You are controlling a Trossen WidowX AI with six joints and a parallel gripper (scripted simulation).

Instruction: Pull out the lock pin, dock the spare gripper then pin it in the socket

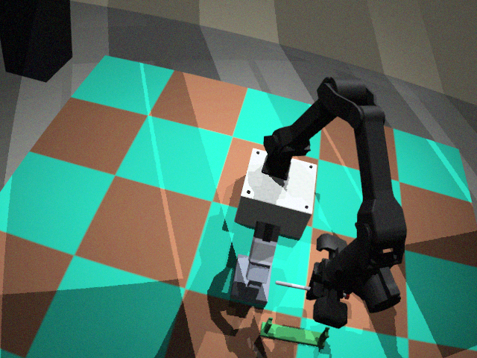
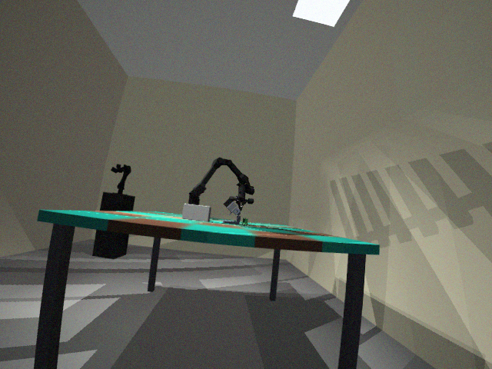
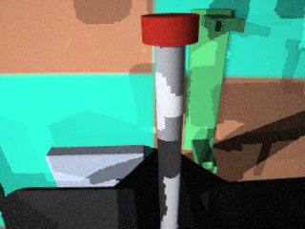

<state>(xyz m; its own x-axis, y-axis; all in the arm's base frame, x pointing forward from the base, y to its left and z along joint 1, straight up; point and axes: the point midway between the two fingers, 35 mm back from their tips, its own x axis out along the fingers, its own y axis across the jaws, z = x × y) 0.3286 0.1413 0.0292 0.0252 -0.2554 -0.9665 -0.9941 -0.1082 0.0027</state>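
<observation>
Right now my gripper tip is 110 mm to the left of the grey socket mount, 40 mm past it and 40 mm above it. From my gripper tip the other things lie so: green holder (70 mm below, 40 mm ahead); then spare gripper (110 mm to the right, 70 mm behind, 20 mm above).
</observation>
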